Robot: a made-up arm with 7 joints.
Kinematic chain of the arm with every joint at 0, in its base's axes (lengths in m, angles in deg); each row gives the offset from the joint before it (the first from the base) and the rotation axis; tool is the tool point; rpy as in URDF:
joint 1: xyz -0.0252 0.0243 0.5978 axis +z
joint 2: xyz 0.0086 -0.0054 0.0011 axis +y
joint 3: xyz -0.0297 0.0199 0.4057 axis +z
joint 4: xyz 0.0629 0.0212 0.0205 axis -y
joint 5: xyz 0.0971 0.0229 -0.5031 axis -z
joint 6: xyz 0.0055 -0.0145 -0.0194 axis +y
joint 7: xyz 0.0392 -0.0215 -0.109 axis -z
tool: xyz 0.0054 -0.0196 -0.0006 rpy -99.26 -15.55 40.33
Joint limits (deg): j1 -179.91..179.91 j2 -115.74..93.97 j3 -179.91..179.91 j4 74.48..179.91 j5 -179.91..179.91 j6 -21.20..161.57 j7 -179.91..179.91
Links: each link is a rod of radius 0.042 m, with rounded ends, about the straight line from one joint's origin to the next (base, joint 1, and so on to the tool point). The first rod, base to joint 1, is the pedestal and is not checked.
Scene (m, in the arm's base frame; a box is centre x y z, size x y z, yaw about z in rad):
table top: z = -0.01
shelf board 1: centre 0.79 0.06 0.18 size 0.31 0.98 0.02 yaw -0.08
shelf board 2: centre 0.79 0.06 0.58 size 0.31 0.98 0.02 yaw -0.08
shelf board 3: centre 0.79 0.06 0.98 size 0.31 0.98 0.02 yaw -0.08
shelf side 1: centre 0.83 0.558 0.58 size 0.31 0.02 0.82 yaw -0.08
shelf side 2: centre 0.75 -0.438 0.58 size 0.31 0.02 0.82 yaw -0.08
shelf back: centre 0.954 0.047 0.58 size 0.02 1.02 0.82 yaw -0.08
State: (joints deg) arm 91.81 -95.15 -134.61 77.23 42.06 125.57 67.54
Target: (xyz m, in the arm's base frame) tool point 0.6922 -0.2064 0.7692
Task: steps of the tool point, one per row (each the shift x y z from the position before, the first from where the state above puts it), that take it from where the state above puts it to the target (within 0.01 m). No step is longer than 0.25 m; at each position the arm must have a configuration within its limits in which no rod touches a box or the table.
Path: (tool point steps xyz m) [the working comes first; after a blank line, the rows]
Joints at the target: 116.66 -64.19 -105.28 105.78 52.10 113.25 67.60
Straight joint move there: touches shelf board 2, shelf side 2.

1: -0.0104 -0.1539 0.1307
2: -0.0448 -0.1094 0.1531
3: -0.0556 -0.0544 0.1601
4: -0.0420 -0.0019 0.1500
5: 0.1218 0.1035 -0.0232
6: 0.0850 0.1256 -0.0159
7: 0.0462 0.1346 -0.0101
8: 0.0684 -0.0118 0.0010
9: 0.0660 -0.0055 -0.0007
10: 0.0623 0.0016 -0.0003

